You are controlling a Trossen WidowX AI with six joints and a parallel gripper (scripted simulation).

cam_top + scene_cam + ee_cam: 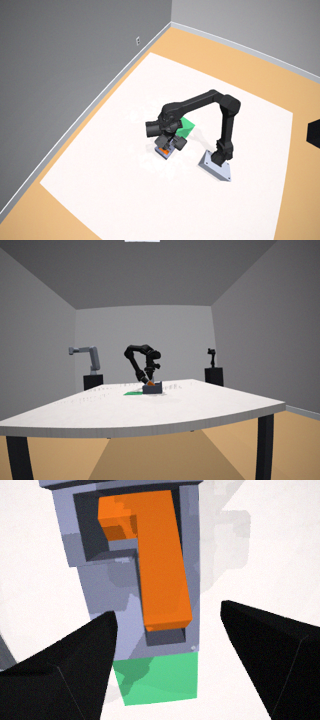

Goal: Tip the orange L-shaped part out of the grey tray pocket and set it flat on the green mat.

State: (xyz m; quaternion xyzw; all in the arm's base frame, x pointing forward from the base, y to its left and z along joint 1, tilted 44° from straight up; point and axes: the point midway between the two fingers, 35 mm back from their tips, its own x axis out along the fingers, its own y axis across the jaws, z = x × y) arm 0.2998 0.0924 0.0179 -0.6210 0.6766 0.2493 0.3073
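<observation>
My gripper tip is 1 cm past the orange L-shaped part, 3 cm to the right of it and 7 cm above it. Also, from my gripper tip: green mat: 3 cm behind, 14 cm to the right, 12 cm below.
</observation>
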